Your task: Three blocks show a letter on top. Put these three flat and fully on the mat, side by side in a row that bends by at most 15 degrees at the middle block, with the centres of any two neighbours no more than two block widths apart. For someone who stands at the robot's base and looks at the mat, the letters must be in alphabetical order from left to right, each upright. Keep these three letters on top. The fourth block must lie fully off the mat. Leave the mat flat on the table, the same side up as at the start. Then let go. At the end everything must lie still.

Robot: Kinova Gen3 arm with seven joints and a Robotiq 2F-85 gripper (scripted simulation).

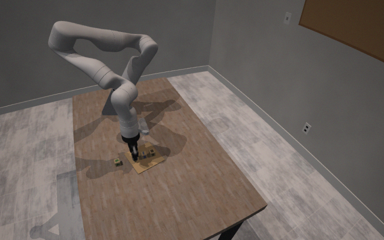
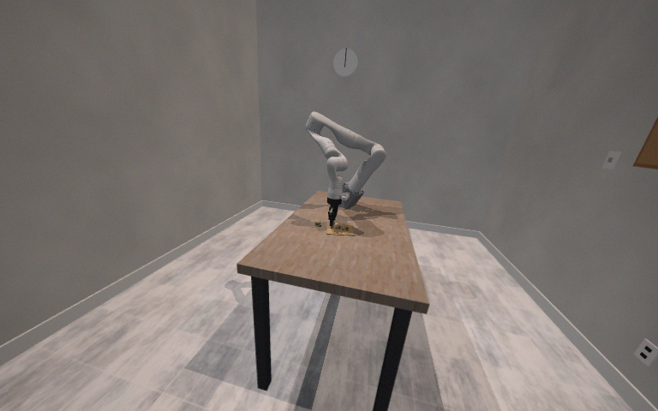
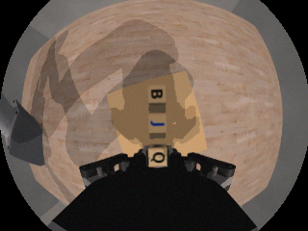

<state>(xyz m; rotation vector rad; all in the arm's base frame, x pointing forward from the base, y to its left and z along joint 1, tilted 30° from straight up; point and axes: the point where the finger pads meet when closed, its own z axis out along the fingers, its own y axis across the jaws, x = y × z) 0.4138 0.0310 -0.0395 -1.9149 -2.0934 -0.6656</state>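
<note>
The tan mat lies 4 cm to the left of my hand, 3 cm below it and 1 cm behind it. Round my hand: block (1 cm below).
</note>
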